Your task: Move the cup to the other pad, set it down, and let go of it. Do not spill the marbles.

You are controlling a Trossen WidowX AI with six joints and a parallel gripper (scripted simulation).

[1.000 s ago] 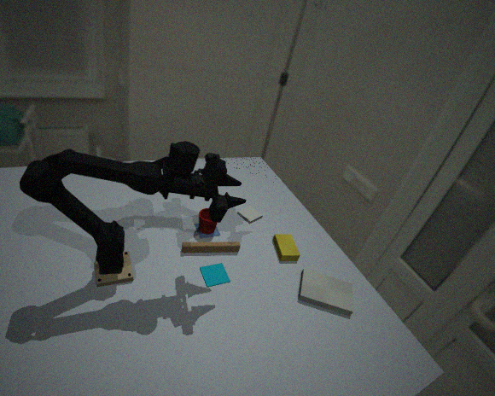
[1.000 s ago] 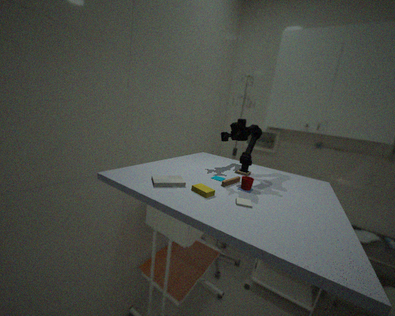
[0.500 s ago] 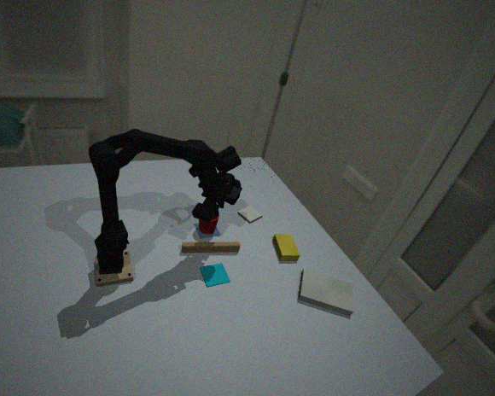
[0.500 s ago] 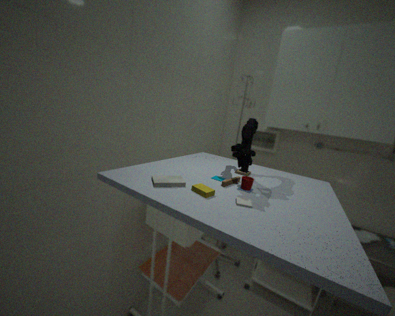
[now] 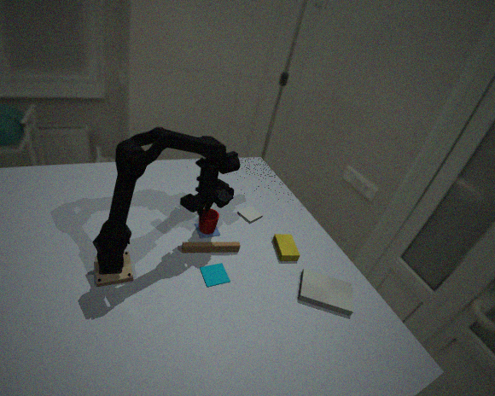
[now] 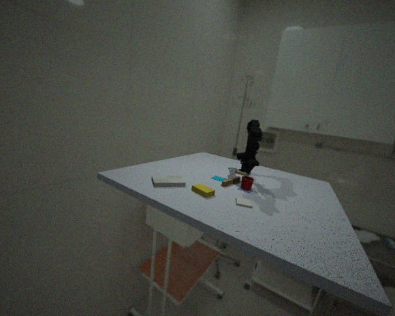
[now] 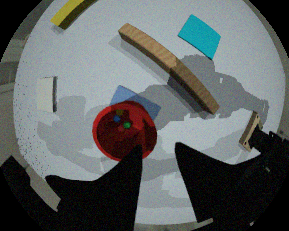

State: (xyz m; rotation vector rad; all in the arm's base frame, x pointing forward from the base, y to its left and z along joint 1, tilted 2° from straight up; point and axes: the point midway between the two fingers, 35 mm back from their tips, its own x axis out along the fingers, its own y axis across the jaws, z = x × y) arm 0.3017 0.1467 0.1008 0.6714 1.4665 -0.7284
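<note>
My gripper tip is now 6 cm above the red cup, 3 cm short of it and 2 cm to the right of it. Round my gripper tip: cyan pad (19 cm to the right, 11 cm below, 2 cm ahead); white tile (22 cm ahead, 10 cm to the left, 9 cm below); wooden block (9 cm below, 8 cm to the right, 2 cm ahead).
</note>
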